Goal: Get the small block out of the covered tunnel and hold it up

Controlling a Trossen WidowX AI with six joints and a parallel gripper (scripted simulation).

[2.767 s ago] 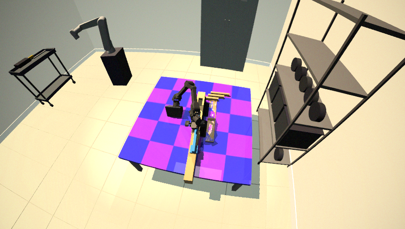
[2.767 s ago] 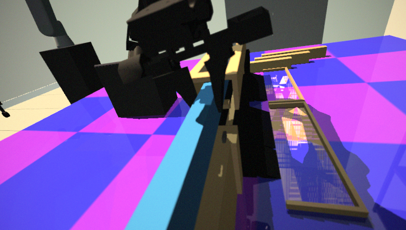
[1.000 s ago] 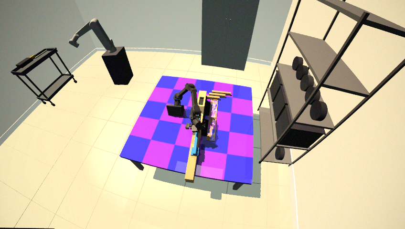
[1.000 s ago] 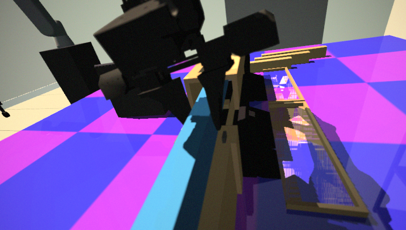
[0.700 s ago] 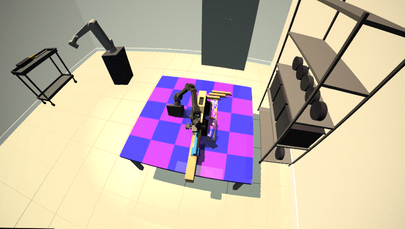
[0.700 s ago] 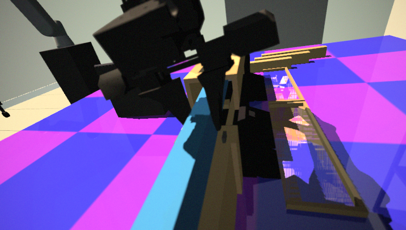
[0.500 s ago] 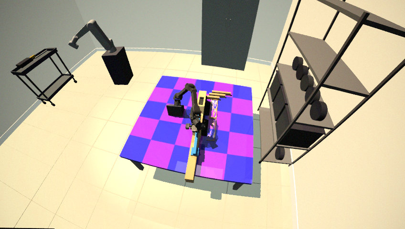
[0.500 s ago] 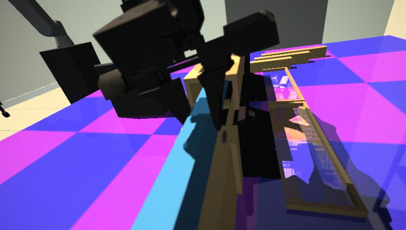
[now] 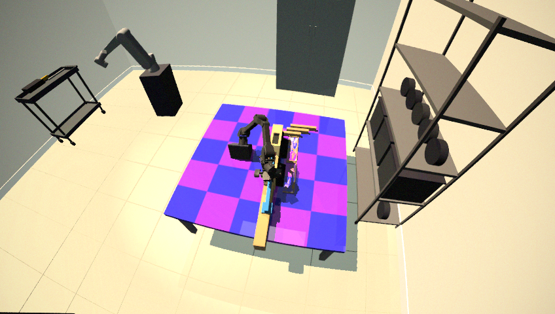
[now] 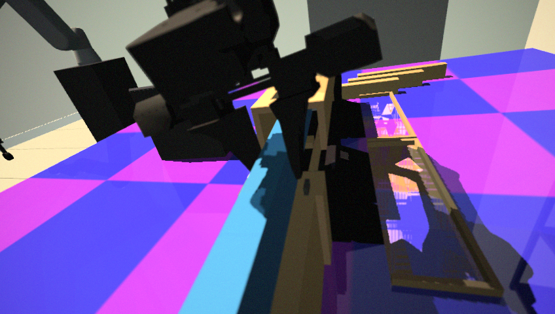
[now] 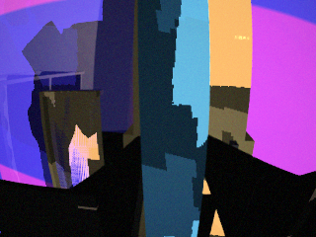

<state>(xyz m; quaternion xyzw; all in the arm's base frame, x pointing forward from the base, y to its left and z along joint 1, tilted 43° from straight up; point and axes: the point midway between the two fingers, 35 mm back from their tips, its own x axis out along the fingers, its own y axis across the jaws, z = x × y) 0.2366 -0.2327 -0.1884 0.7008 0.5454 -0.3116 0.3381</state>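
Now: gripper tip 2 cm short of the tan tunnel, 7 cm to the right of it and 5 cm above it. Round my gripper tip: small red block 26 cm to the left.
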